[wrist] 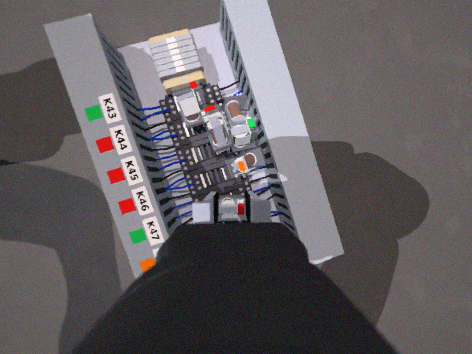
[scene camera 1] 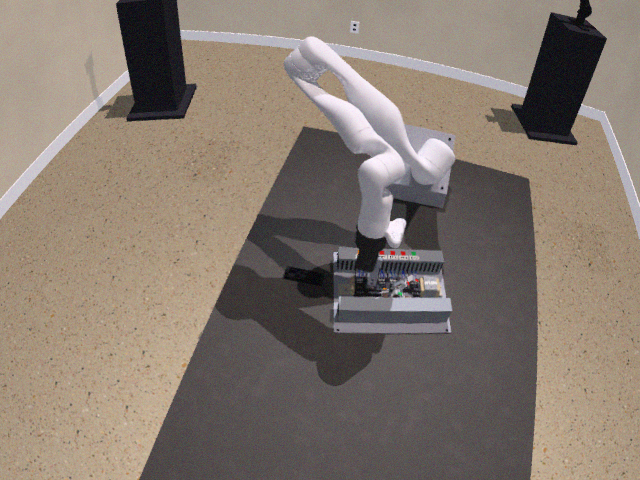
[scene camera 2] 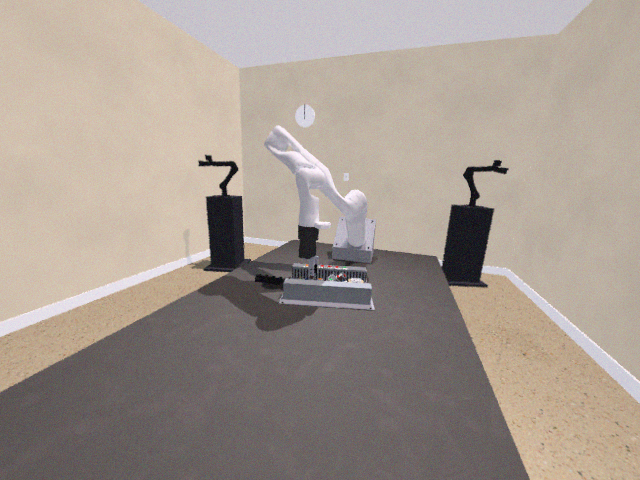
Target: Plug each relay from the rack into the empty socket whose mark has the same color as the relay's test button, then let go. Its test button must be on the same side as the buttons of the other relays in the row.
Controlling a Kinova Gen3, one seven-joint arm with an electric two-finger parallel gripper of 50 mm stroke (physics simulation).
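Pixels of known places: gripper, fingertip midpoint: point(wrist: 232, 202) point(scene camera 1: 373, 280) point(scene camera 2: 312, 274); arm's base, link origin: point(scene camera 2: 356, 239).
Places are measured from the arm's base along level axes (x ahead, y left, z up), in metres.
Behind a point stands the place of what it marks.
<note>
My gripper point(scene camera 1: 372, 281) @[y -0.198, x 0.400, z -0.047 m] point(scene camera 2: 312, 271) @[y -0.198, x 0.400, z -0.047 m] point(wrist: 232, 202) @[y -0.198, x 0.400, z -0.047 m] is shut on a clear-cased relay point(wrist: 228, 205) @[y -0.198, x 0.396, z -0.037 m] with a red test button, which faces right in the wrist view. The held relay is low over the near end of the socket row point(wrist: 205, 162) @[y -0.150, x 0.387, z -0.078 m]; its pins are hidden. Further up are a relay point(wrist: 189, 106) @[y -0.096, x 0.392, z -0.047 m] and a tilted relay point(wrist: 218, 131) @[y -0.129, x 0.410, z -0.042 m], both with red buttons, a relay point(wrist: 241, 134) @[y -0.138, x 0.431, z -0.044 m] with a green button, and a relay point(wrist: 249, 160) @[y -0.165, x 0.432, z -0.056 m] with an orange button. Marks run K43 green point(wrist: 93, 113) @[y -0.076, x 0.307, z -0.047 m], K44 red point(wrist: 105, 144) @[y -0.106, x 0.307, z -0.047 m], K45 red point(wrist: 116, 175) @[y -0.137, x 0.306, z -0.047 m], K46 red point(wrist: 127, 205) @[y -0.167, x 0.306, z -0.047 m], K47 green point(wrist: 137, 236) @[y -0.198, x 0.304, z -0.047 m], then orange point(wrist: 147, 265) @[y -0.228, x 0.303, z -0.047 m].
Tall grey wire ducts point(wrist: 75, 60) @[y -0.026, x 0.309, z -0.047 m] point(wrist: 280, 100) @[y -0.118, x 0.481, z -0.047 m] flank the sockets. A terminal block point(wrist: 175, 56) @[y -0.037, x 0.396, z -0.064 m] point(scene camera 1: 430, 286) @[y -0.037, x 0.409, z -0.064 m] stands at the far end. Blue and black wires run to the sockets. A very dark shape point(scene camera 1: 303, 275) @[y -0.382, x 0.343, z -0.108 m] point(scene camera 2: 268, 279) @[y -0.384, x 0.337, z -0.106 m] shows on the mat left of the panel.
</note>
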